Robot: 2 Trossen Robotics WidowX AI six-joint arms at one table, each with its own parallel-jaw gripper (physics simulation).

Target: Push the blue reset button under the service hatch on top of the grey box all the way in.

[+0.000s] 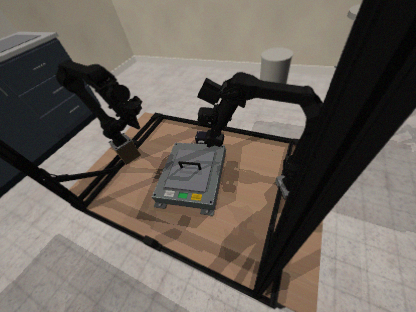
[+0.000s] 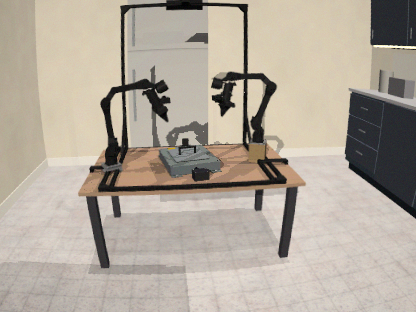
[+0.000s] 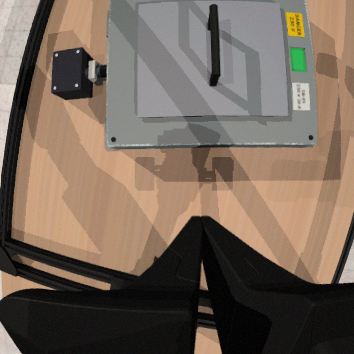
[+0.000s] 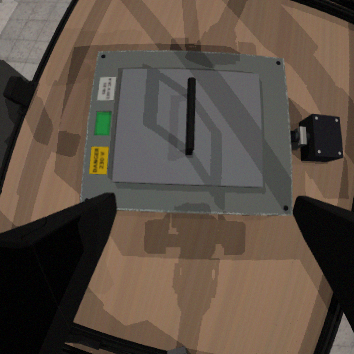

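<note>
The grey box point(image 1: 217, 185) point(image 2: 190, 167) point(image 3: 200, 131) point(image 4: 250, 200) lies on the table. The service hatch point(image 1: 186, 182) point(image 3: 165, 60) point(image 4: 235, 100) lies flat on its top, with a black handle point(image 1: 190, 163) point(image 3: 214, 45) point(image 4: 191, 115) standing up from it. The blue reset button does not show; the area under the hatch is hidden. My right gripper point(image 1: 216, 143) point(image 2: 166, 120) point(image 4: 206, 203) is open and empty, high above the table and pointing down toward the box. My left gripper point(image 2: 223, 115) point(image 3: 199, 223) is shut and empty, raised beside the box.
A black block point(image 2: 201, 174) point(image 3: 71, 73) point(image 4: 321, 138) is joined to the box's side by a plug. White, green and yellow labels line the opposite edge of the box's top. A brown block point(image 1: 128, 151) point(image 2: 257, 152) stands at the left arm's base. Black frame bars edge the table.
</note>
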